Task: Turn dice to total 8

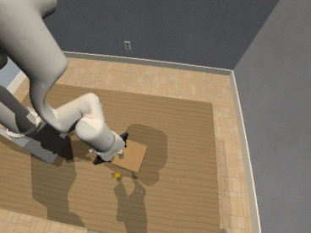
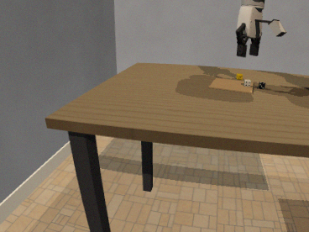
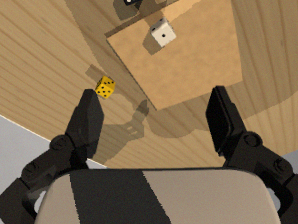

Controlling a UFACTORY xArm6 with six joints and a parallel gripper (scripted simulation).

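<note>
Right now my hand is 2 cm short of the yellow die, 9 cm to the left of it and 10 cm above it. Round my hand: black die (6 cm behind, 1 cm to the left, 10 cm below); then tan mat (4 cm ahead, 3 cm to the left, 11 cm below); then white die (1 cm behind, 2 cm to the left, 10 cm below).
</note>
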